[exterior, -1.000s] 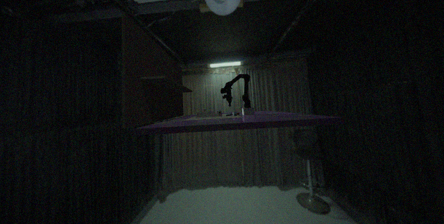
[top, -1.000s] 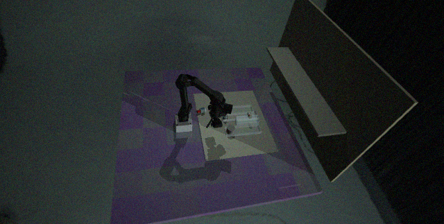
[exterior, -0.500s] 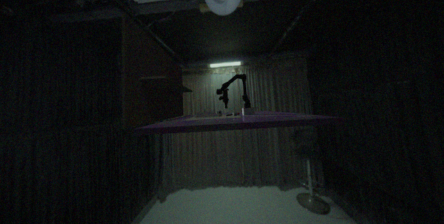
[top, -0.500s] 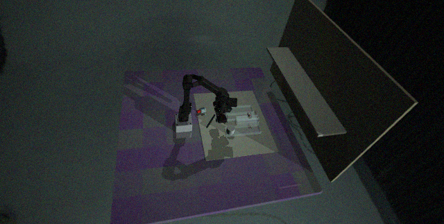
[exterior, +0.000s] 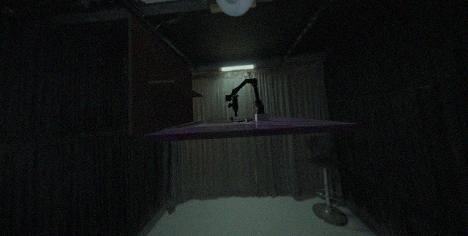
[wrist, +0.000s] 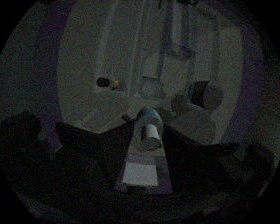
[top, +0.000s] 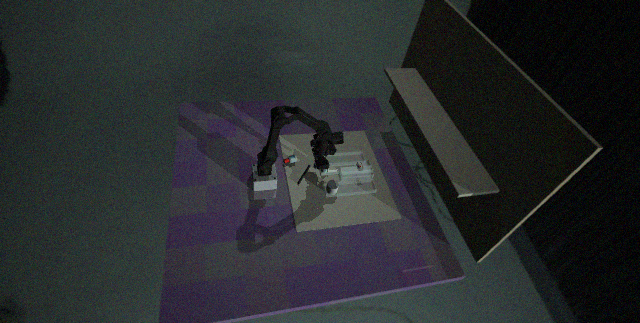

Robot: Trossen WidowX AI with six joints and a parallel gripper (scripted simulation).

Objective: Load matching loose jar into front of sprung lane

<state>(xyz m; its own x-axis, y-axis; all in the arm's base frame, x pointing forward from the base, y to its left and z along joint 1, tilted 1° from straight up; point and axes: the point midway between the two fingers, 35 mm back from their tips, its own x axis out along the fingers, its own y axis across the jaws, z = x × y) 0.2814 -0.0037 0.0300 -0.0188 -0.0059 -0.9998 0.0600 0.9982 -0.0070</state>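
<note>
Now: gripper tip 110 mm short of the cream mat, 20 mm to the left of it and 80 mm above it. The rest, counted from my gripper tip: shelf: 560 mm ahead, 50 mm to the right, 290 mm above; pale pusher-lane fixture: 190 mm ahead, 30 mm to the right, 60 mm below; black stick: 70 mm behind, 70 mm below.
</note>
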